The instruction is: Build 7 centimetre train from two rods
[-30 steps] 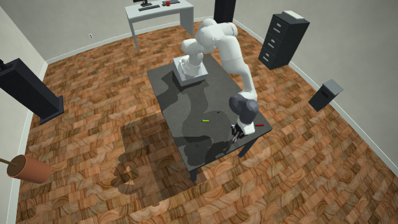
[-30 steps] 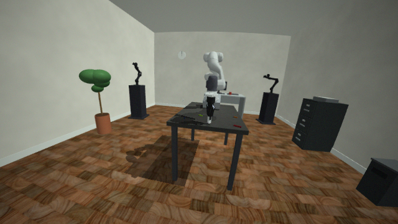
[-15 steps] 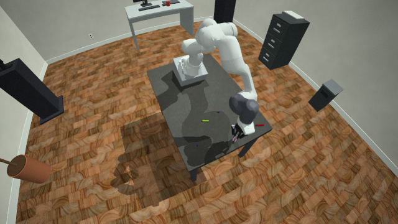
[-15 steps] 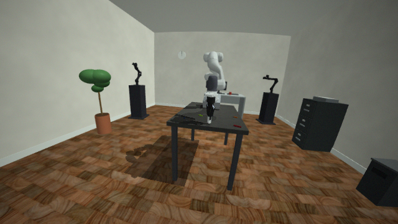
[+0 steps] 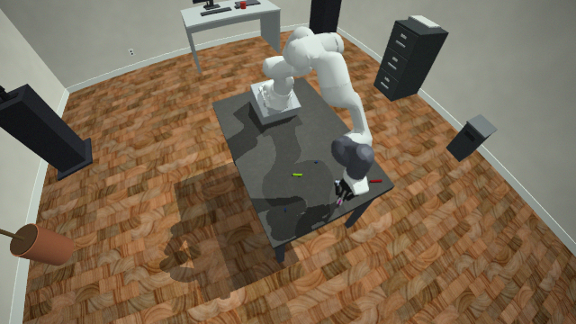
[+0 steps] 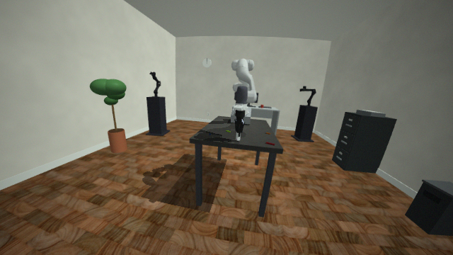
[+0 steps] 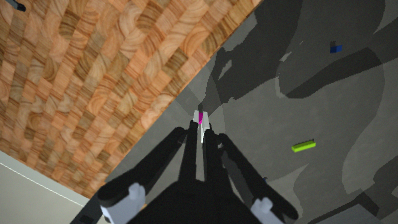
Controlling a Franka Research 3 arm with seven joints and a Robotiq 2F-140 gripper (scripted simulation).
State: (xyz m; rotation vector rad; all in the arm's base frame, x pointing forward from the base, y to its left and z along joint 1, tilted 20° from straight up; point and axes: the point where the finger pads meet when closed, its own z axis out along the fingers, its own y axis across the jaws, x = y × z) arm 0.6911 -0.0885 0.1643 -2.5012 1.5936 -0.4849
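My gripper is now 260 mm past the lime rod, 80 mm to the left of it and 40 mm above it. The rest, counted from my hand: magenta rod (30 mm below); orange rod (260 mm behind, 340 mm to the left, 40 mm below); red rod (30 mm ahead, 270 mm to the left, 40 mm below).
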